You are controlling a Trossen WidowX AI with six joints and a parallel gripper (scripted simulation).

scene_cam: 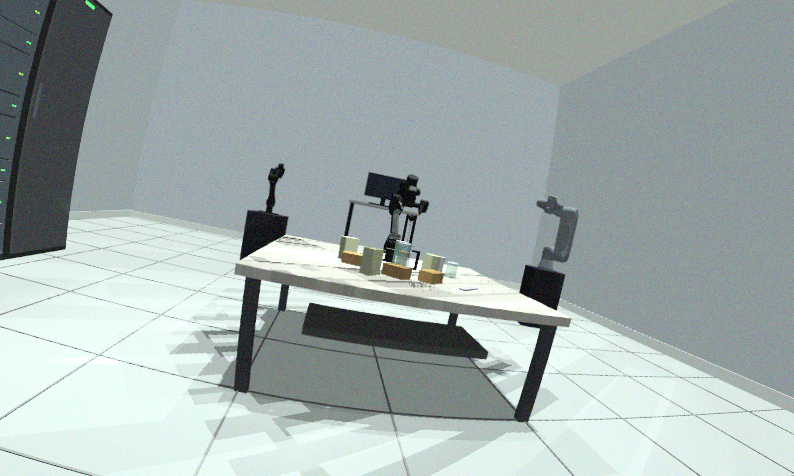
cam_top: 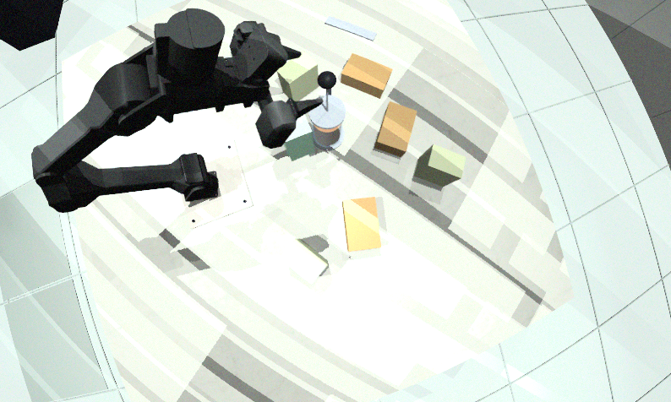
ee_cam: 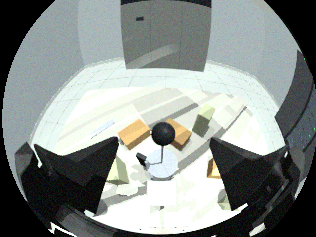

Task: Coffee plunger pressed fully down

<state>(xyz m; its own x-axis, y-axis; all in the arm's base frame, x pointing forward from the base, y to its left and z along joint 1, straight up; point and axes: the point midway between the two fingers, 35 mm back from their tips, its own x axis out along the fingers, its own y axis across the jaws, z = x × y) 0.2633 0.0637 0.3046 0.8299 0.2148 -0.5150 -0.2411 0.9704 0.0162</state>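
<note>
Right now my gripper tip is 16 cm above the glass coffee press, 3 cm short of it and 2 cm to the right of it. The rest, counted from my gripper tip: thin flat strip 33 cm to the left, 29 cm below, 14 cm ahead.
</note>
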